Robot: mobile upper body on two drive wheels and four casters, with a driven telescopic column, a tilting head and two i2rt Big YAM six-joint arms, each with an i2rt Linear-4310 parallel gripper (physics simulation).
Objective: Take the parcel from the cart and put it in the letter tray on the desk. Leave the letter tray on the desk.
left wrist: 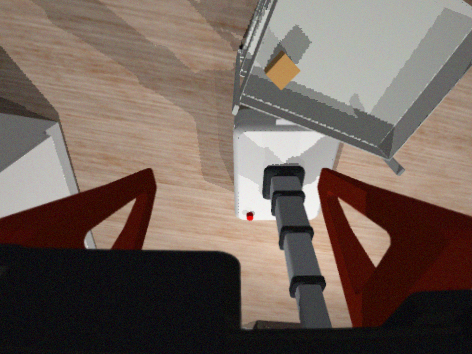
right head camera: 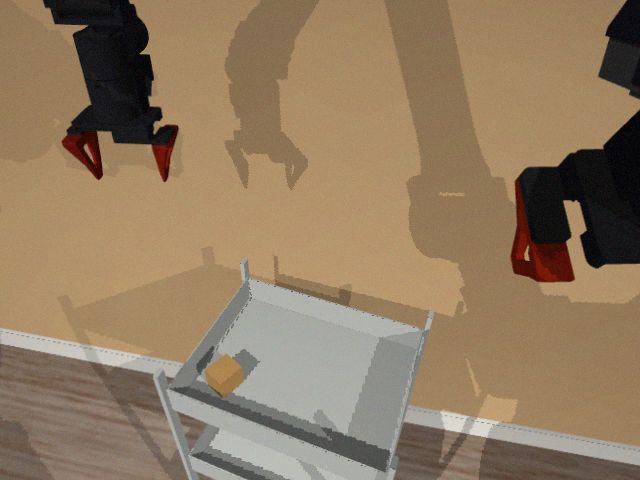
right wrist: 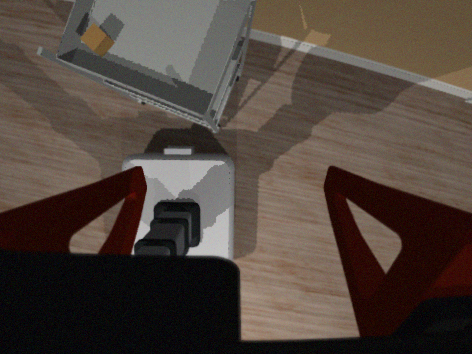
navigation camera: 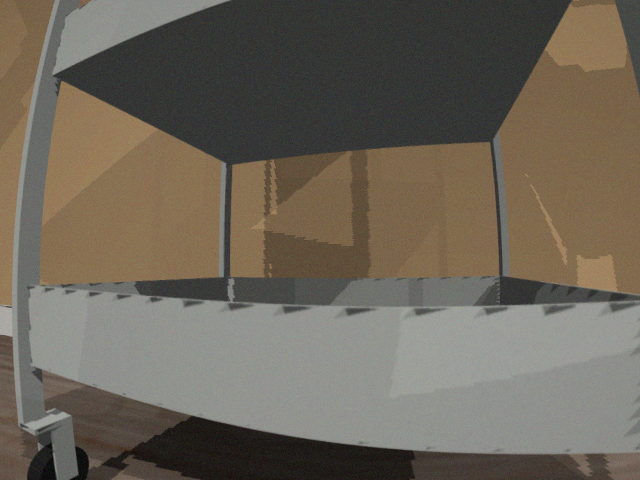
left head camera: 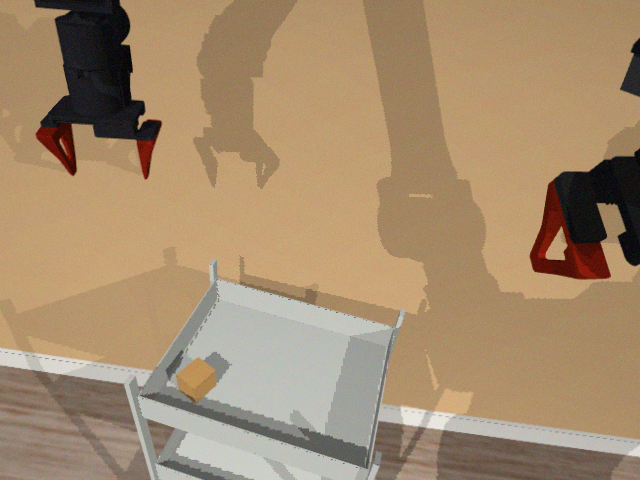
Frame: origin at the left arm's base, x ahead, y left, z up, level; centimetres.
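Seen in the pictures: left gripper, between the fingertips: [left wrist: 236, 177] [right head camera: 133, 179] [left head camera: 110, 175]; right gripper, between the fingertips: [right head camera: 579, 263] [right wrist: 235, 176] [left head camera: 589, 261].
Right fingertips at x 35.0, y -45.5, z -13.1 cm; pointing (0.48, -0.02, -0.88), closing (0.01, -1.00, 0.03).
Note:
A point is followed by its place in that frame.
The parcel, a small orange-brown box [left head camera: 196, 379] @[x 63.7, y -9.2, z -69.7 cm] [right head camera: 224, 375] @[x 63.7, y -9.4, z -69.7 cm] [left wrist: 282, 71] @[x 65.6, y -8.8, z -69.7 cm] [right wrist: 97, 40] @[x 64.3, y -10.1, z -69.7 cm], lies in the top tray of the grey cart [left head camera: 248, 439] @[x 51.6, y -19.3, z -70.4 cm] [right head camera: 279, 436] @[x 50.9, y -21.2, z -69.0 cm] [left wrist: 310, 105] @[x 56.3, y -17.6, z -74.7 cm] [right wrist: 130, 77] @[x 55.8, y -17.1, z -74.7 cm] [navigation camera: 310, 361] @[x 50.1, y -23.3, z -123.7 cm], near its left front corner in the head views. My left gripper [left head camera: 110, 176] @[x 68.7, y 0.5, z -27.6 cm] [right head camera: 132, 179] @[x 68.7, y 0.5, z -27.6 cm] [left wrist: 236, 177] @[x 68.7, y 0.5, z -27.6 cm] is open and empty, above and away from the parcel. My right gripper [right wrist: 235, 176] @[x 35.0, y -45.5, z -13.1 cm] is open and empty; in the head views it is seen side-on at the right edge, away from the cart. The letter tray does not show, and I cannot make out the desk for certain.
A pale, flat-topped piece [left wrist: 32, 185] @[x 7.0, y 106.4, z -103.0 cm] of furniture, partly cut off, stands at the left of the left wrist view. My white base [left wrist: 250, 170] @[x 7.8, y -5.0, z -115.0 cm] [right wrist: 220, 240] @[x -7.9, y -42.5, z -115.0 cm] and dark column [left wrist: 301, 255] @[x 5.0, y -21.7, z -65.9 cm] [right wrist: 170, 235] @[x 6.0, y -26.1, z -83.3 cm] are close by the cart. A tan wall [left head camera: 320, 103] @[x 100.6, y -32.8, z -28.2 cm] rises behind the cart.

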